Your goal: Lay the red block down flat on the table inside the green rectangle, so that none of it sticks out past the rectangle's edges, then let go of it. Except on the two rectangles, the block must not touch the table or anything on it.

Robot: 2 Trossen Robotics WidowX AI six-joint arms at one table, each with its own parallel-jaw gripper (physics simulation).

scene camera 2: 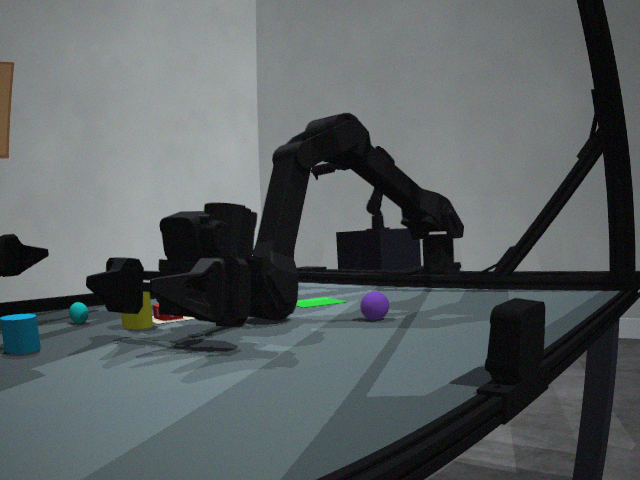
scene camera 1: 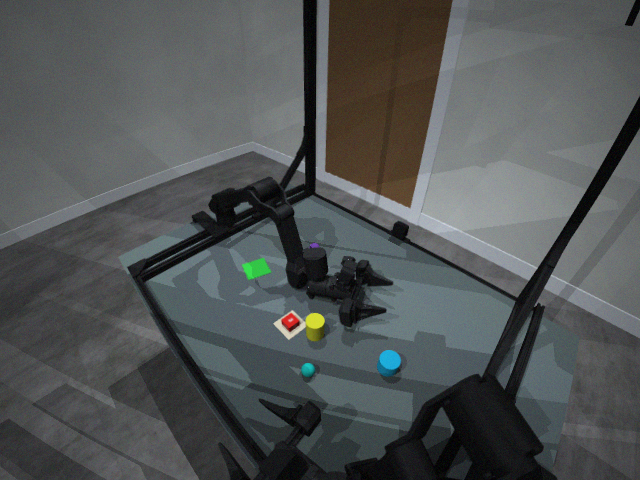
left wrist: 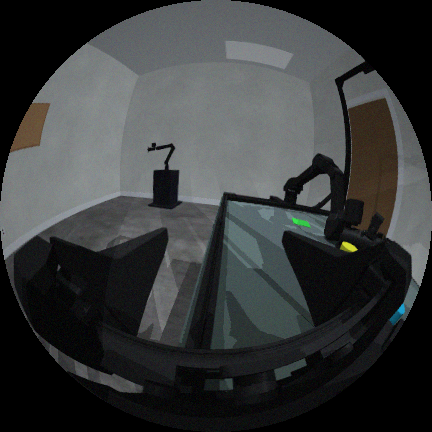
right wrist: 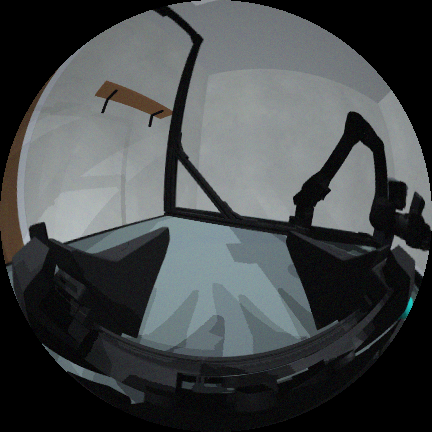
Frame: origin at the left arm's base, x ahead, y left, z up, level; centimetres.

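Seen in the pictures: left gripper, fingertip midpoint: [scene camera 2: 40, 254] [scene camera 1: 240, 420] [left wrist: 227, 235]; right gripper, fingertip midpoint: [scene camera 2: 116, 283] [scene camera 1: 389, 296] [right wrist: 230, 235]; left arm's base, origin of the base link: [right wrist: 301, 225]; right arm's base, origin of the base link: [scene camera 2: 439, 272] [scene camera 1: 226, 221] [left wrist: 288, 202].
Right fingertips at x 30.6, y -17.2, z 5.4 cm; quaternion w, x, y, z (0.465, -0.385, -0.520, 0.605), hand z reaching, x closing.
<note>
Pixels of each thing's top centre, then the offset from my right fingertips to it. "spot": a spot on its surface instead.
- red block, middle of its top: [scene camera 2: 166, 305] [scene camera 1: 290, 320] dx +17.5, dy +16.9, dz -5.4 cm
- green rectangle, surface spot: [scene camera 2: 320, 302] [scene camera 1: 259, 266] [left wrist: 302, 222] spot: dx +38.7, dy +7.2, dz -7.2 cm
- yellow cylinder, middle of its top: [scene camera 2: 133, 284] [left wrist: 349, 246] [scene camera 1: 315, 320] dx +11.1, dy +15.3, dz -1.8 cm
- blue cylinder, middle of its top: [scene camera 2: 18, 316] [scene camera 1: 390, 359] dx -7.3, dy +12.8, dz -3.7 cm
- teal ball, middle of its top: [scene camera 2: 77, 302] [scene camera 1: 307, 366] dx +6.1, dy +24.2, dz -4.3 cm
- purple ball, middle of its top: [scene camera 2: 374, 291] [scene camera 1: 314, 244] dx +29.4, dy -8.4, dz -3.9 cm
The red block [scene camera 1: 290, 321] [scene camera 2: 169, 313] lies flat on the beige rectangle [scene camera 1: 289, 335] [scene camera 2: 165, 320]. The green rectangle [scene camera 1: 256, 268] [scene camera 2: 320, 302] [left wrist: 301, 222] lies farther back on the table with no block on it. My right gripper [scene camera 1: 389, 297] [scene camera 2: 119, 283] [right wrist: 230, 235] is open and empty, low over the table, pointing away from the block; in scene camera 2 it partly hides the block. My left gripper [scene camera 1: 241, 422] [left wrist: 227, 235] is open and empty near the table's front left edge; part of it shows at the left of scene camera 2.
A yellow cylinder [scene camera 1: 314, 326] [scene camera 2: 136, 321] [left wrist: 348, 247] stands upright right beside the beige rectangle, near my right gripper. A blue cylinder [scene camera 1: 388, 362] [scene camera 2: 20, 333] [left wrist: 398, 313], a teal ball [scene camera 1: 308, 369] [scene camera 2: 78, 312] and a purple ball [scene camera 1: 314, 245] [scene camera 2: 374, 305] are also on the table.
</note>
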